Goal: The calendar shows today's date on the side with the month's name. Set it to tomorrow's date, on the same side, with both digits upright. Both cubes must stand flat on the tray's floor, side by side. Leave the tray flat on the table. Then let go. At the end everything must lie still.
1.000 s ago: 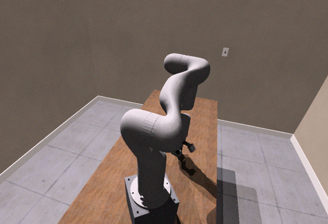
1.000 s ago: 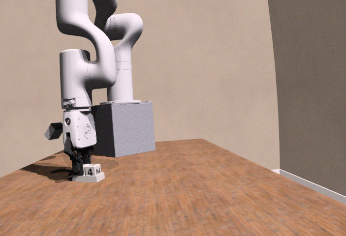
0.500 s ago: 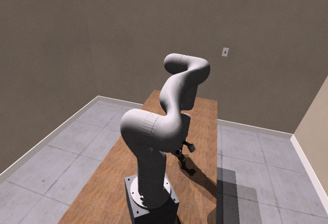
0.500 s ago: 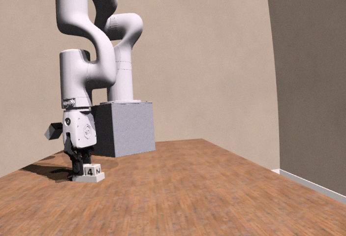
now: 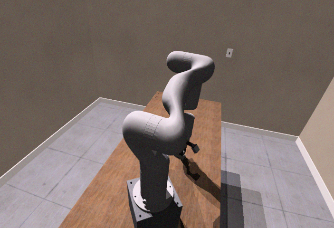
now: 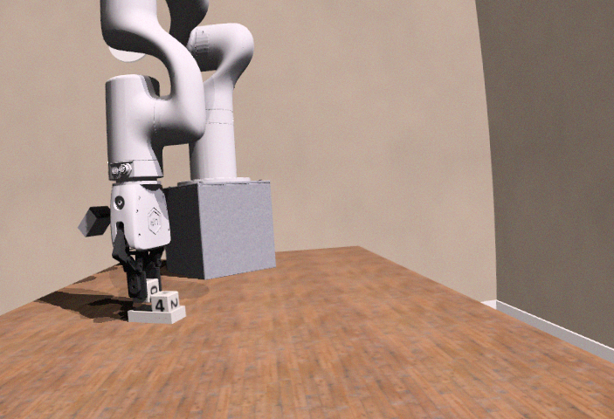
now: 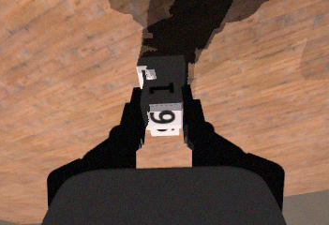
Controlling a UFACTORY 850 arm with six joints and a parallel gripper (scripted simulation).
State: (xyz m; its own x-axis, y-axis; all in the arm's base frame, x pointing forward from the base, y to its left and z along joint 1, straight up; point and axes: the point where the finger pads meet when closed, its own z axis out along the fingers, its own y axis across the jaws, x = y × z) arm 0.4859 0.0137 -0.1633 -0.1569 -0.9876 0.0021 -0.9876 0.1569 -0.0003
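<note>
Now: hand 20 mm to the right of the white calendar tray and 50 mm above it.
</note>
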